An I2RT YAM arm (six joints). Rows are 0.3 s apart.
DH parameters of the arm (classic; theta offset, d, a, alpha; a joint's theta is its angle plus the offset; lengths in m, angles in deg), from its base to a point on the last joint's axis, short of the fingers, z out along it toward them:
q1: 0 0.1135 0.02 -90
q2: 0 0 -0.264 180
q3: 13.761 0 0.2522 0
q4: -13.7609 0 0.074 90
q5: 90 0 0 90
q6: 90 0.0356 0 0
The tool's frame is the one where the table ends.
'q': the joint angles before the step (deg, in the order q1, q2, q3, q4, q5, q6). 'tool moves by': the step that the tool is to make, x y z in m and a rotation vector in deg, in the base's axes. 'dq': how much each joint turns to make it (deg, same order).
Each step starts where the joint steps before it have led.
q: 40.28, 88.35, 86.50, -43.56, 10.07, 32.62
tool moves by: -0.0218, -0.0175, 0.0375, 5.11, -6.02, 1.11
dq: 0.05, -6.59, 0.18, 1.24, -0.80, -0.71
